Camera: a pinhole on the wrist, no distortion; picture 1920 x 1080 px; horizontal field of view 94.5 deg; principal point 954.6 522.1 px. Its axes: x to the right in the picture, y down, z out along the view. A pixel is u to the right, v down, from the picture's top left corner.
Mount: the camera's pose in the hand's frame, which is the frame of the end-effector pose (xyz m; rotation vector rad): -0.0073 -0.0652 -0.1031 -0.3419 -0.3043 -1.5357
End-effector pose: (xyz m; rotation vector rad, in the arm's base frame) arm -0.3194 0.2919 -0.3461 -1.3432 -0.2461 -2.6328
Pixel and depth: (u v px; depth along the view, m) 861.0 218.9 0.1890
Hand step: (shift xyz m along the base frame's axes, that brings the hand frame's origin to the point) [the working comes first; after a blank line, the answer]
In the camera's frame: -0.0199 -0.0646 0.1890

0.0958 -0.0078 -0.0166
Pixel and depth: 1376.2 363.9 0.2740
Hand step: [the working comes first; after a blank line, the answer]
In the camera's frame: 0.1302 -0.0488 0.2740

0.1684 0.1219 0.0723
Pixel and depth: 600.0 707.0 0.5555
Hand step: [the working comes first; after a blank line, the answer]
In the camera's frame: -0.2220 0.1157 0.5555

0.2614 -0.2897 0.3008
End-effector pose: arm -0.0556 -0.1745 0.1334 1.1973 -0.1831 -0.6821
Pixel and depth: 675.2 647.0 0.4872
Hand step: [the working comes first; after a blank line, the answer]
In the camera's frame: -0.1534 0.0686 0.4872

0.0269 -0.2096 0.3346
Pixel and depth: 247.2 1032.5 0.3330
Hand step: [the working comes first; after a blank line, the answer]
In the camera's frame: -0.2654 0.1915 0.3330

0.2261 -0.1191 0.2750
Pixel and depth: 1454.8 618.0 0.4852
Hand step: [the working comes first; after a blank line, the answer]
In the camera's frame: 0.2735 0.0524 0.4852

-0.2142 -0.4148 0.0478
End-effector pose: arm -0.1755 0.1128 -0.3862 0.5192 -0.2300 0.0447
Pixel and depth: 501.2 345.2 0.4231
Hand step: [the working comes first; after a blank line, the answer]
In the camera's frame: -0.2162 -0.0843 0.4231

-0.1553 0.1642 0.2958
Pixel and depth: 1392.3 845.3 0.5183
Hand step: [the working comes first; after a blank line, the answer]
In the camera's frame: 0.2556 0.1888 0.5183

0.1032 -0.3146 0.3965
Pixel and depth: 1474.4 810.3 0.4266
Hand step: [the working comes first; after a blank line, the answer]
In the camera's frame: 0.2499 0.1385 0.4266

0.0731 -0.2992 0.2974
